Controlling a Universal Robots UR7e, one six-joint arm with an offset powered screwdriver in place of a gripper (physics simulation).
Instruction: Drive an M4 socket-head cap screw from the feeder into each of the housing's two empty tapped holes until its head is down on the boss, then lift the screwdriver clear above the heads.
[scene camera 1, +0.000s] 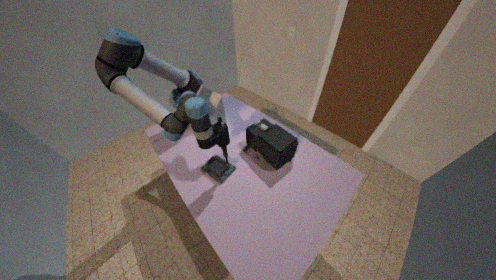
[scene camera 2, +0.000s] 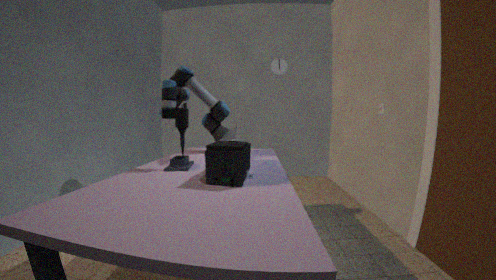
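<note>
The housing (scene camera 1: 218, 170) (scene camera 2: 178, 165) is a small dark grey, square, open-topped part lying on the table. My screwdriver (scene camera 1: 226, 159) (scene camera 2: 183, 153) points straight down, with its thin bit tip at or just above the housing's edge on the side facing the feeder. Whether the tip touches a boss or a screw is too small to tell. The bit hides the spot under it, and the tapped holes and any screw heads cannot be made out. The feeder (scene camera 1: 272, 143) (scene camera 2: 227, 164) is a black box beside the housing, apart from the bit.
The pale pink table (scene camera 1: 270, 220) (scene camera 2: 200, 220) carries the housing and the feeder. The feeder's bulk stands close to the screwdriver on one side and rises above the housing. The arm (scene camera 1: 142, 100) (scene camera 2: 201, 92) reaches over from the table's far end.
</note>
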